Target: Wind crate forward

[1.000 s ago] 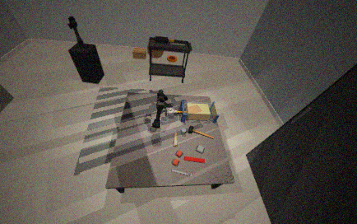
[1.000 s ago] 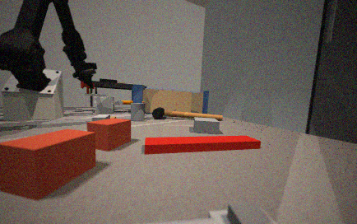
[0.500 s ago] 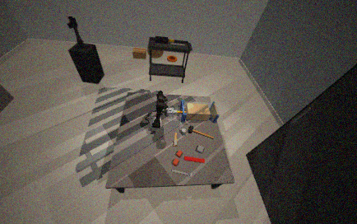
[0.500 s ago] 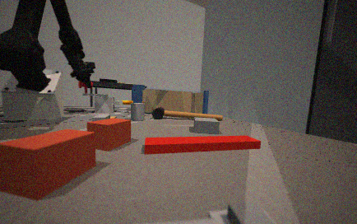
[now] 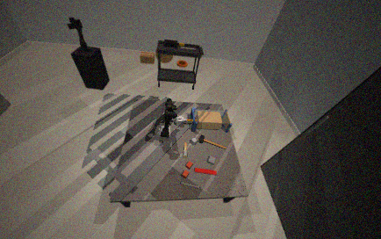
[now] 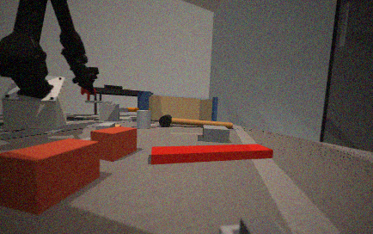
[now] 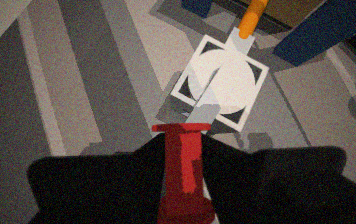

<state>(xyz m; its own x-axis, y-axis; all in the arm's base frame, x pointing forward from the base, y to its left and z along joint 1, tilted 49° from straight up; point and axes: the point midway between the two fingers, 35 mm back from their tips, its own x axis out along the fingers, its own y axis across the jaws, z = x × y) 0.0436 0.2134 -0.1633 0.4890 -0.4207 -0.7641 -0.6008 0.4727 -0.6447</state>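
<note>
Now: gripper tip 30 mm above the winch handle, 20 mm short of it and 10 mm to the left of it. Round my gripper tip: red knob 20 mm behind, 10 mm to the right; grey winch 100 mm below, 70 mm ahead, 10 mm to the right; blue frame 240 mm ahead, 30 mm below, 20 mm to the left.
</note>
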